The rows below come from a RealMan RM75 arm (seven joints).
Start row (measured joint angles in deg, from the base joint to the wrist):
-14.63, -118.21, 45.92, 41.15, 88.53, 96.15, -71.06
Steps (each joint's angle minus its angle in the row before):
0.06, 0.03, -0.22, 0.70, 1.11, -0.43, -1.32
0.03, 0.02, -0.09, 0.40, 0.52, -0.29, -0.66
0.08, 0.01, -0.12, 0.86, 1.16, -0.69, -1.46
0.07, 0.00, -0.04, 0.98, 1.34, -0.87, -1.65
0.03, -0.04, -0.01, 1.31, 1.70, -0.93, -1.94
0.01, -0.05, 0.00, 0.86, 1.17, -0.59, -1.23
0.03, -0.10, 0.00, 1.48, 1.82, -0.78, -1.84
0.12, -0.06, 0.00, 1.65, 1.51, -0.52, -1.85
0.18, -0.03, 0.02, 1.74, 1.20, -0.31, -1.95
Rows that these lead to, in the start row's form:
-14.57, -118.18, 45.70, 41.85, 89.64, 95.72, -72.38
-14.54, -118.16, 45.61, 42.25, 90.16, 95.43, -73.04
-14.46, -118.15, 45.49, 43.11, 91.32, 94.74, -74.50
-14.39, -118.15, 45.45, 44.09, 92.66, 93.87, -76.15
-14.36, -118.19, 45.44, 45.40, 94.36, 92.94, -78.09
-14.35, -118.24, 45.44, 46.26, 95.53, 92.35, -79.32
-14.32, -118.34, 45.44, 47.74, 97.35, 91.57, -81.16
-14.20, -118.40, 45.44, 49.39, 98.86, 91.05, -83.01
-14.02, -118.43, 45.46, 51.13, 100.06, 90.74, -84.96

